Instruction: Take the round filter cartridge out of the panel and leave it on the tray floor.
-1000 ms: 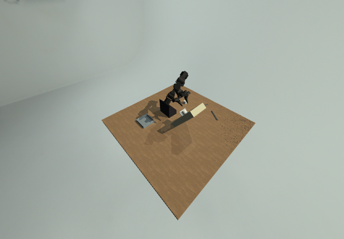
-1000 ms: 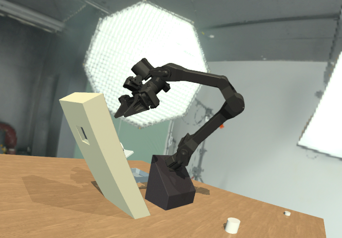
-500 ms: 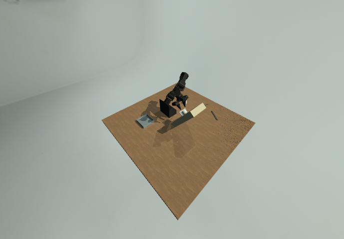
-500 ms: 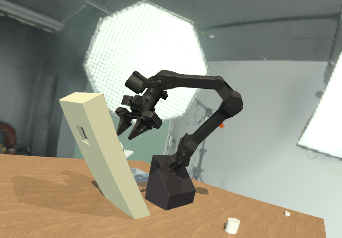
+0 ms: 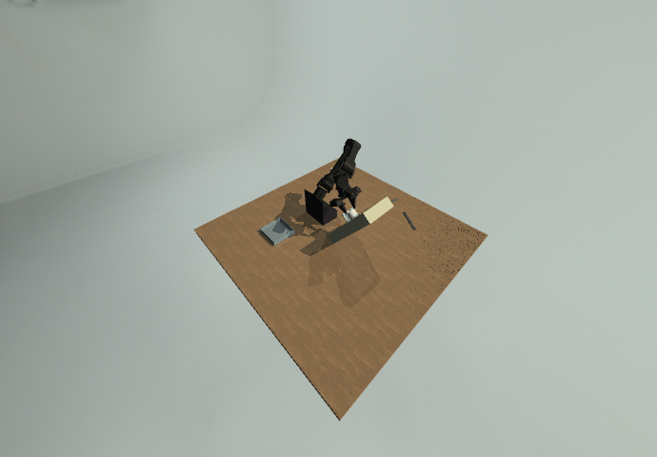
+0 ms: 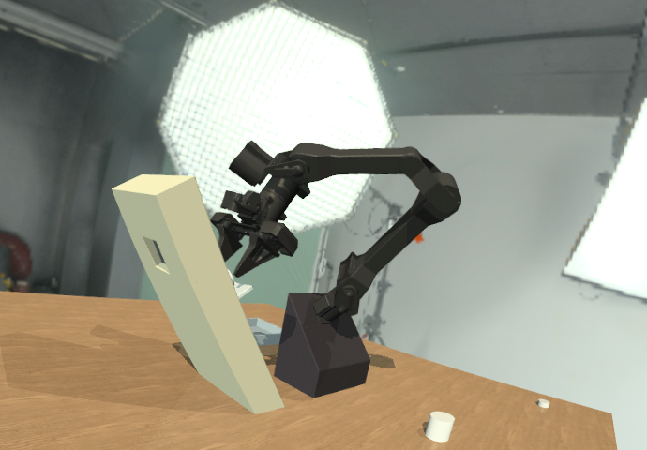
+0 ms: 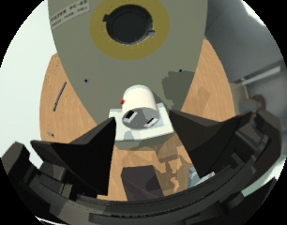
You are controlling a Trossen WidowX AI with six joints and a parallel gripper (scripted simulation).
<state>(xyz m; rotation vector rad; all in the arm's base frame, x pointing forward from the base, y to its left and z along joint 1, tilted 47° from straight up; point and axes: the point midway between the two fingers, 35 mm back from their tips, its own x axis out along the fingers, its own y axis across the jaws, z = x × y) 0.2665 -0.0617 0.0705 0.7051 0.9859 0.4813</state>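
Now: the round grey filter cartridge 1 cm ahead of my gripper tip and 1 cm below it. Also, from my gripper tip: spare white cylinder: 28 cm behind, 32 cm to the left, 21 cm below; then grey-blue tray: 33 cm behind, 30 cm to the right, 22 cm below.
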